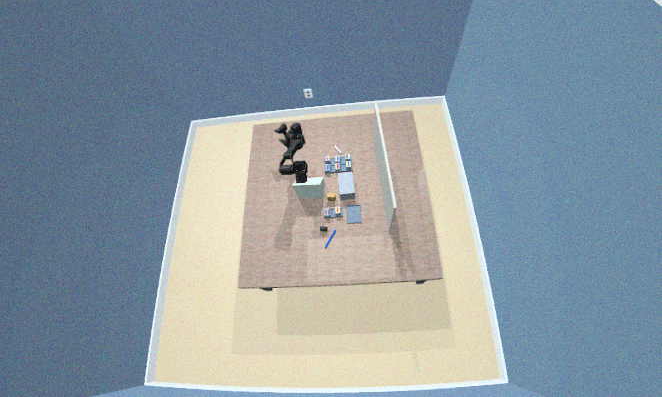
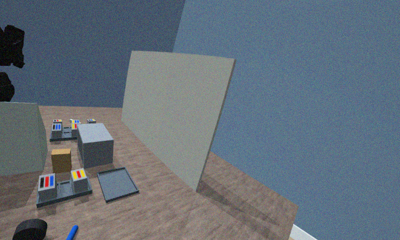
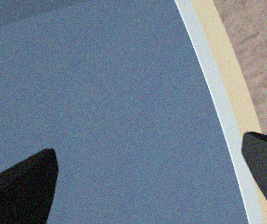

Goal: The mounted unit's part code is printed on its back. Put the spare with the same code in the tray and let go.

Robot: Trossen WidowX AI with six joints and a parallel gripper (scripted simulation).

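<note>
Now: gripper tip 34 cm short of the grey spare block, 23 cm above it and 11 cm to the left of it. Also, from my gripper tip: holder (44 cm to the right, 40 cm ahead, 27 cm below); then black puck (56 cm to the right, 36 cm ahead, 25 cm below); then flat grey tray (54 cm ahead, 43 cm to the right, 27 cm below).
</note>
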